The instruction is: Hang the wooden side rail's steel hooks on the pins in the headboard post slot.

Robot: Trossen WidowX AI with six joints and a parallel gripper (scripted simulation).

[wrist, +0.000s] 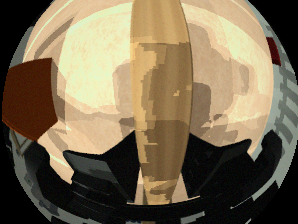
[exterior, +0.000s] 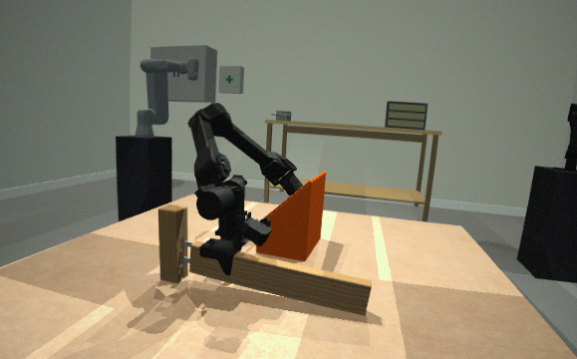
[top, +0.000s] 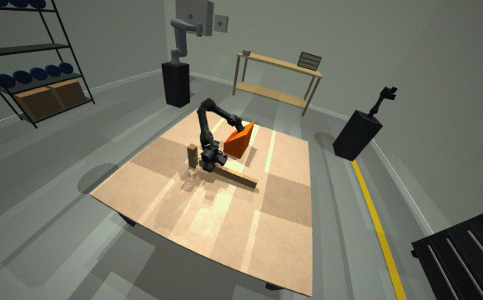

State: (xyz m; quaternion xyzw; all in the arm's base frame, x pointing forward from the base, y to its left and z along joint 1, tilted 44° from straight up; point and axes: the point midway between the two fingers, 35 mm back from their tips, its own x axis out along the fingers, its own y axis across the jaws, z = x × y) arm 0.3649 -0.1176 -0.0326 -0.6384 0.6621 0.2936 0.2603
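The headboard post is 150 mm to the right of my gripper tip and 40 mm above it.
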